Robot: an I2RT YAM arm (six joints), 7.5 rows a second.
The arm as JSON. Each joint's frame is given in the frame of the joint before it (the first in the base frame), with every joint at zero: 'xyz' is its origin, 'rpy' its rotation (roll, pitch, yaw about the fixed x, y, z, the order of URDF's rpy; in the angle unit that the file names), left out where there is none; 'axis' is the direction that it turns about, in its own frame. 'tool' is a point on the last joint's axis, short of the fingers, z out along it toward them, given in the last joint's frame.
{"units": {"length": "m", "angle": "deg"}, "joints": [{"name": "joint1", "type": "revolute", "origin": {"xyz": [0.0, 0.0, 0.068], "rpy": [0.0, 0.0, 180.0]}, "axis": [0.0, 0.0, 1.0]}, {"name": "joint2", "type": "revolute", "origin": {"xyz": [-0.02, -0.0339, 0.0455], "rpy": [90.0, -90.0, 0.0]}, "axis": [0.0, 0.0, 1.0]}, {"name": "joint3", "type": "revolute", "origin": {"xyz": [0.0, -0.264, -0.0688], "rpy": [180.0, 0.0, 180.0]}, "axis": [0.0, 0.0, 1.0]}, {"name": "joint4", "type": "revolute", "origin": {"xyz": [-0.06, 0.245, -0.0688]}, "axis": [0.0, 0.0, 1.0]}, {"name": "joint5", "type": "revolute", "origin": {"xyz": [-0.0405, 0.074, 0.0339], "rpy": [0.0, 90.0, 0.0]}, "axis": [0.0, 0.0, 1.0]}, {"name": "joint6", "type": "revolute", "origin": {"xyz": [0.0, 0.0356, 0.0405], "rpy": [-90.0, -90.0, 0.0]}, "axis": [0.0, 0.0, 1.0]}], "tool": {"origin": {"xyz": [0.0, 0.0, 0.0]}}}
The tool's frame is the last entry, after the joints.
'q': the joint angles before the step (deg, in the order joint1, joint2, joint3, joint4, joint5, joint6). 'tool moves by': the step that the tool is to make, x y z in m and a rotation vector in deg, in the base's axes. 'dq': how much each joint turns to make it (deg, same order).
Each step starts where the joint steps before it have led.
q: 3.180, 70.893, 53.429, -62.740, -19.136, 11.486
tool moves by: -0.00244, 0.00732, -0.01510, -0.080, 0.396, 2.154
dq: 2.120, 0.174, -3.300, 3.058, 0.044, -0.044
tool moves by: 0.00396, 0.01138, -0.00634, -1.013, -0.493, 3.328
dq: 3.192, 1.510, -0.416, 2.189, 1.028, -0.327
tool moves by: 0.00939, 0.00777, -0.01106, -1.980, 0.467, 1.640
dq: 1.945, 3.409, 0.001, 2.621, 1.901, -0.001
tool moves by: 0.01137, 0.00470, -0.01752, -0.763, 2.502, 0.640
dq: 0.677, 5.049, 0.000, 2.448, 0.284, 0.000
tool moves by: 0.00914, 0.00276, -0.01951, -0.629, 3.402, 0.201
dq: 0.219, 5.245, -0.002, 1.793, -0.044, 0.022
